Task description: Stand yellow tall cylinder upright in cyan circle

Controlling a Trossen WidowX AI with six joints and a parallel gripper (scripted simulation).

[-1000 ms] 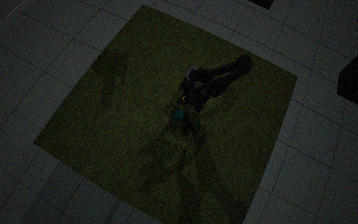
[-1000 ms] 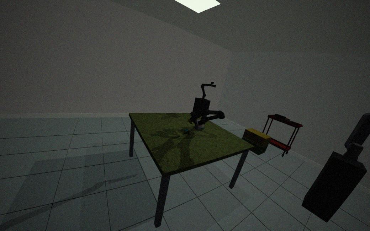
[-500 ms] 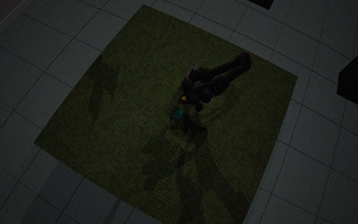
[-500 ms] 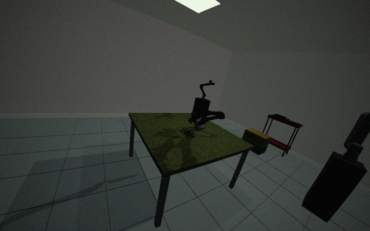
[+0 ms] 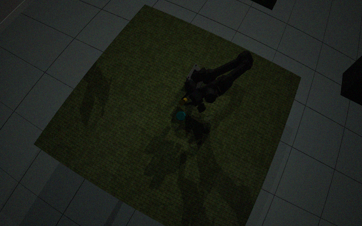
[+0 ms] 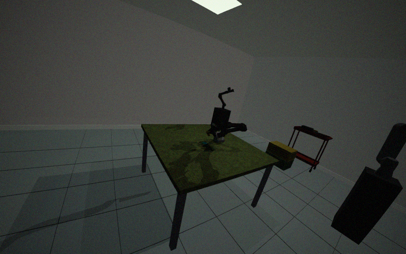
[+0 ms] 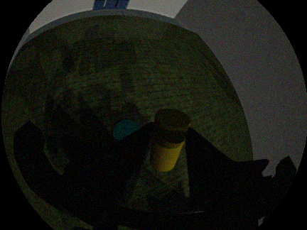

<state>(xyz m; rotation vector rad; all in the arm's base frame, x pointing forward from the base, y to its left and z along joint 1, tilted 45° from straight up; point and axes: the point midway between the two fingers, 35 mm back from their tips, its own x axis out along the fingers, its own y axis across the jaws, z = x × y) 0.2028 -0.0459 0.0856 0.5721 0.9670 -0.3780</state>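
Now: gripper tip 2 cm short of the cyan circle, 1 cm to the right of it and 14 cm above it. Round my gripper tip: yellow tall cylinder (1 cm behind, 2 cm below).
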